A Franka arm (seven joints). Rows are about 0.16 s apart.
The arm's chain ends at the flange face. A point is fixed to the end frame.
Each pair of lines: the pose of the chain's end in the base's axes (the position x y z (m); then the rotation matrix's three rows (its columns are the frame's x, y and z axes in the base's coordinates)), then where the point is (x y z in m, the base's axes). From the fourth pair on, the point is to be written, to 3 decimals.
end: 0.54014 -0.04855 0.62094; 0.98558 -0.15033 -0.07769; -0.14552 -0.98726 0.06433; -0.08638 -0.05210 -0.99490
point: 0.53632 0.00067 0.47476
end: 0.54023 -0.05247 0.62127; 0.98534 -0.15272 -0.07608; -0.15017 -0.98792 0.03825; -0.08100 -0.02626 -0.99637
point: 0.53675 -0.00712 0.47383
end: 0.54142 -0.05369 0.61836; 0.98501 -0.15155 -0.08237; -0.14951 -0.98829 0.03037; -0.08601 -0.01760 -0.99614
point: 0.53695 -0.00950 0.47060
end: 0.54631 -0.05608 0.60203; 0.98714 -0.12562 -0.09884; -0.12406 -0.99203 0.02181; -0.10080 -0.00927 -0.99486
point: 0.538 -0.013 0.454
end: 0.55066 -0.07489 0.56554; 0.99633 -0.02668 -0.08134; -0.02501 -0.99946 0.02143; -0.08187 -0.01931 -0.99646
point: 0.541 -0.031 0.418
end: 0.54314 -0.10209 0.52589; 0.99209 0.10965 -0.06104; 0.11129 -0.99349 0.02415; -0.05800 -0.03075 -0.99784
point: 0.531 -0.058 0.378
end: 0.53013 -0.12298 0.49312; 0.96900 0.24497 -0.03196; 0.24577 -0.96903 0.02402; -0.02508 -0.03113 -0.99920
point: 0.517 -0.080 0.346
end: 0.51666 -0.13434 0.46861; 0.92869 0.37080 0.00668; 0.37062 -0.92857 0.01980; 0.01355 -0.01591 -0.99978
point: 0.504 -0.093 0.320
